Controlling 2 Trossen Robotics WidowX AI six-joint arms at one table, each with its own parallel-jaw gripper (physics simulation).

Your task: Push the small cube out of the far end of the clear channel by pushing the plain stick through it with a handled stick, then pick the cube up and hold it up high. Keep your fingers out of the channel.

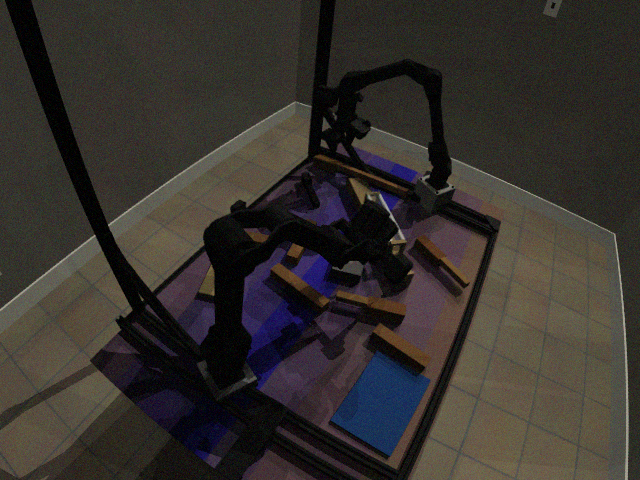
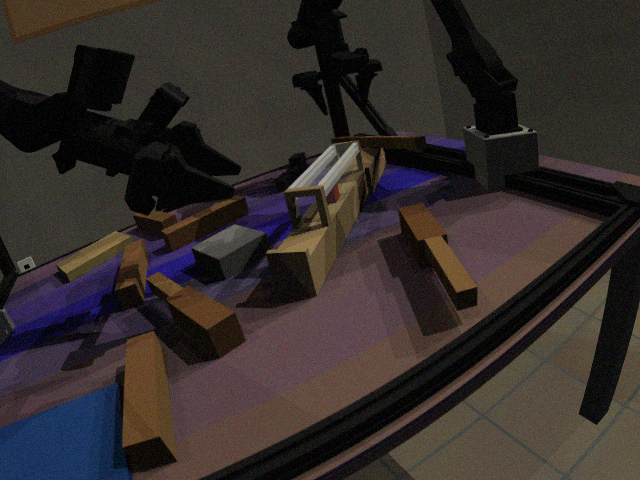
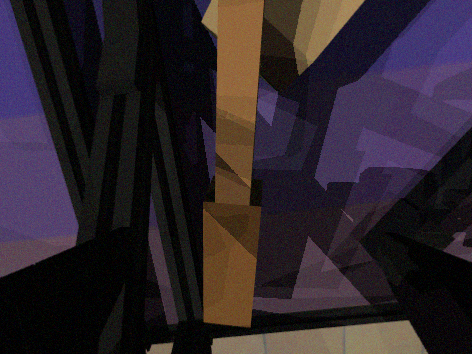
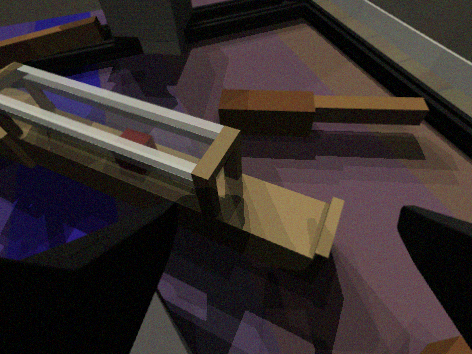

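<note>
The clear channel (image 1: 388, 215) (image 2: 326, 170) (image 4: 133, 109) lies on a tan base in the middle of the table. The small red cube (image 2: 333, 193) (image 4: 138, 137) sits inside it, near the framed end. A long handled stick (image 1: 361, 174) (image 2: 385, 141) (image 3: 238, 105) lies along the back frame. My left gripper (image 1: 347, 139) (image 2: 339, 90) (image 3: 256, 241) is open and hangs above that stick's handle block. My right gripper (image 1: 398, 270) (image 2: 229, 181) is open and empty, hovering beside the channel's near end and its tan end ledge (image 4: 284, 211).
A second handled stick (image 1: 442, 259) (image 2: 442, 254) (image 4: 305, 105) lies right of the channel. Several plain wooden sticks (image 1: 300, 286) (image 2: 147, 395) and a grey block (image 1: 349, 271) (image 2: 228, 250) lie scattered. A blue mat (image 1: 380, 405) lies at the front. A black frame (image 1: 461, 343) rims the table.
</note>
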